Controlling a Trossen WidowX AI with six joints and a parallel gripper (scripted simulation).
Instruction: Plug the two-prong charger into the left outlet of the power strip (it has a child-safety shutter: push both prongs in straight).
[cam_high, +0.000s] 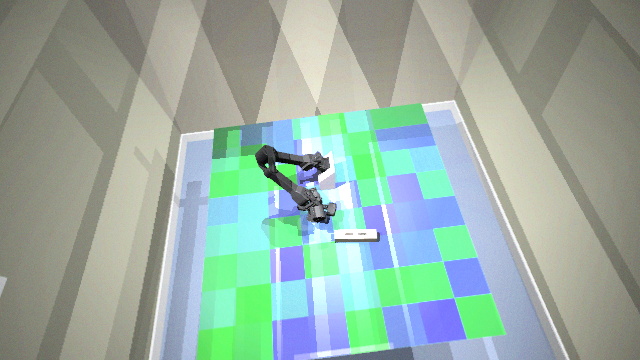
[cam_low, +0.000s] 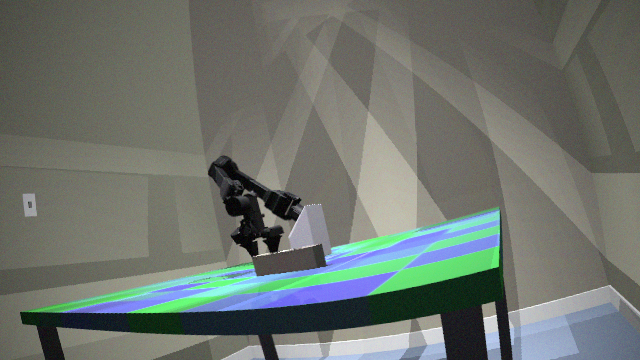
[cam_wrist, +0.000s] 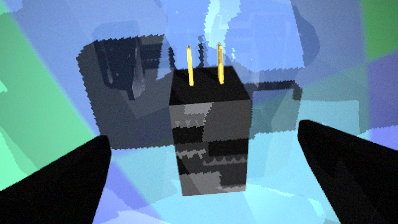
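The two-prong charger is 10 mm to the right of my gripper tip, 10 mm below it and 10 mm ahead of it.
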